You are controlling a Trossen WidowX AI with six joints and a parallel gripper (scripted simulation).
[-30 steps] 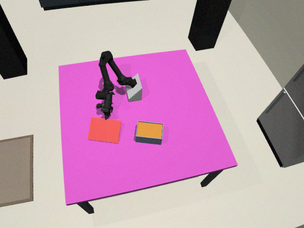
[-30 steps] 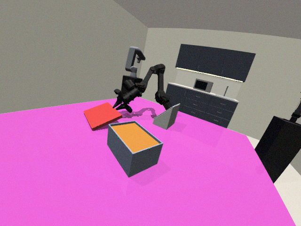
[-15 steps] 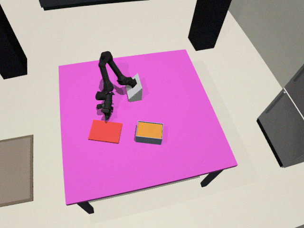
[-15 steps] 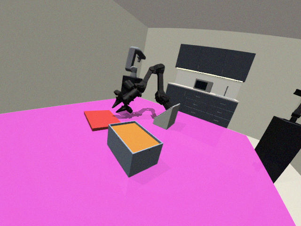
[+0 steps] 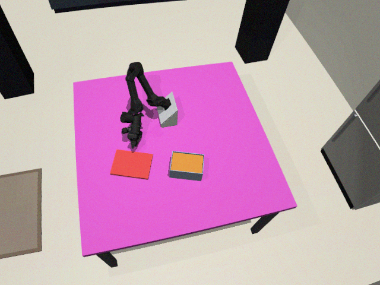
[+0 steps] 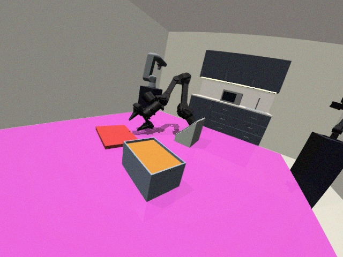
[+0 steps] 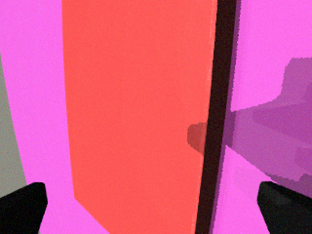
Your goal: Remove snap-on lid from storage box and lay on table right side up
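Right now my gripper tip is 9 cm short of the red lid, 4 cm to the left of it and 5 cm above it. The rest, counted from my gripper tip: grey-blue storage box 21 cm ahead, 29 cm to the left, 1 cm below.
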